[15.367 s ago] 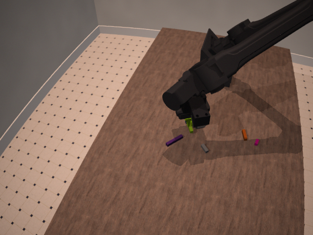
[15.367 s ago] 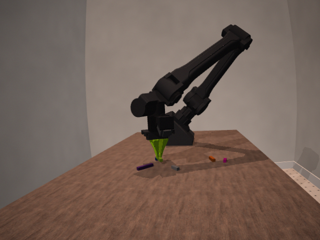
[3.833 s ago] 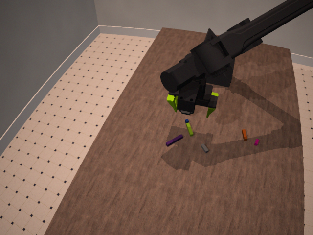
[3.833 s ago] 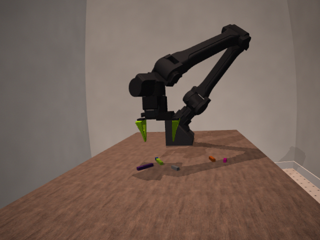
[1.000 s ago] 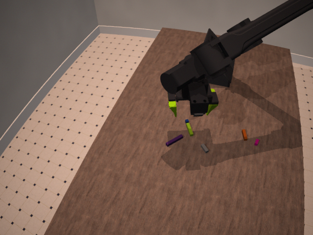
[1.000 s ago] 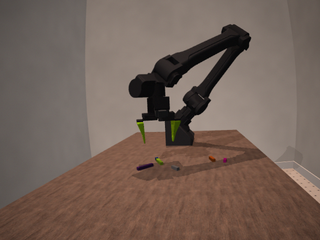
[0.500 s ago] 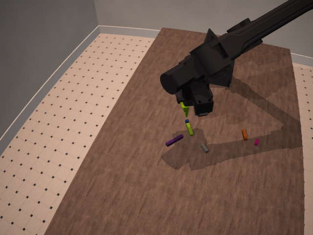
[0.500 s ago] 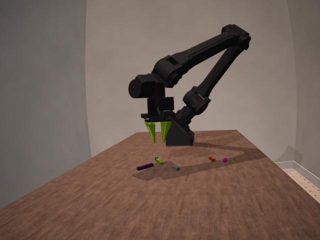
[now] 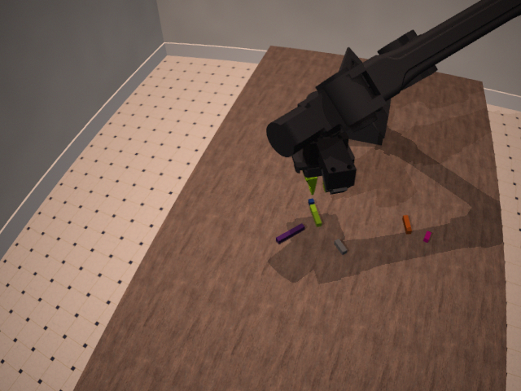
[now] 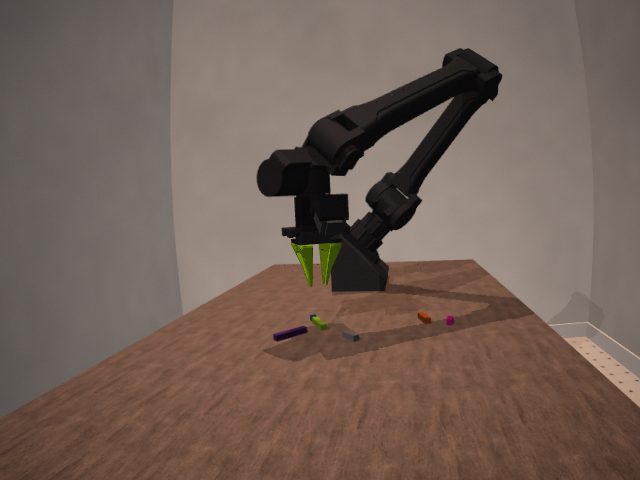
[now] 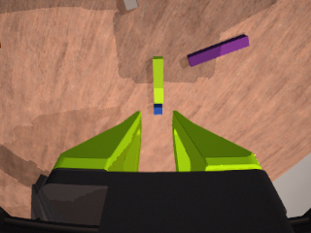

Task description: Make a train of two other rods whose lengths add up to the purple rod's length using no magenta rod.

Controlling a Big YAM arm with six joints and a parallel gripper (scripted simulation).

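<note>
Right now the lime rod is 8 cm below my hand. Also, from my hand: grey rod 8 cm below, 7 cm ahead, 5 cm to the left; then blue rod 8 cm below, 3 cm behind, 1 cm to the right; then purple rod 8 cm below, 5 cm ahead, 4 cm to the right.
</note>
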